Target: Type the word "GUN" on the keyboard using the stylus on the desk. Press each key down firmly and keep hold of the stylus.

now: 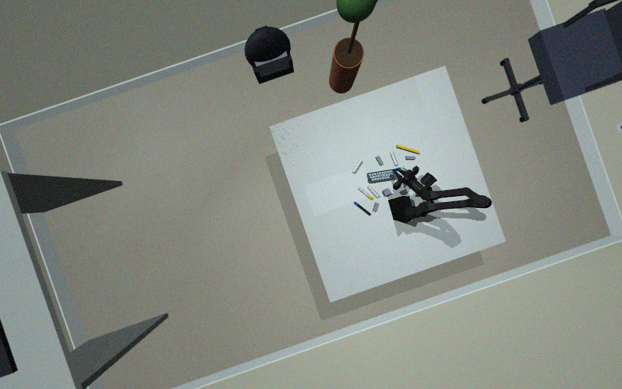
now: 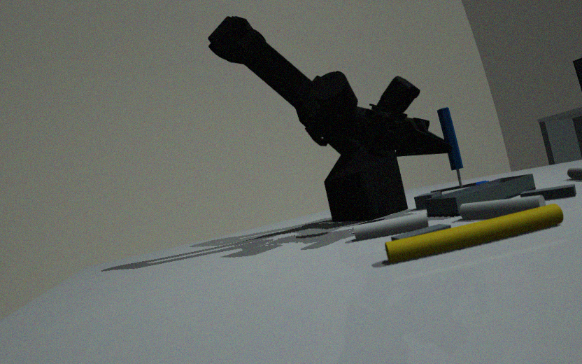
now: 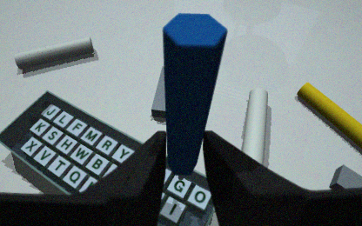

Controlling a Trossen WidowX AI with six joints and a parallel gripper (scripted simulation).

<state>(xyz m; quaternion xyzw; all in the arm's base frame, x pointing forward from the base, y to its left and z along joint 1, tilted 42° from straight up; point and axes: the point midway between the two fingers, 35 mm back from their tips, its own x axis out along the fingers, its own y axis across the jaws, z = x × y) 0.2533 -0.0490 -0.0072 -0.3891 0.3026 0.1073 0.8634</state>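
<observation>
Now: gripper tip 90 mm short of the grey block, 60 mm to the right of it and 90 mm above it. Round my gripper tip: blue stylus: 20 mm below; yellow cylinder: 120 mm ahead, 150 mm to the right, 80 mm below; yellow-tipped pen: 120 mm behind, 200 mm to the left, 90 mm below.
</observation>
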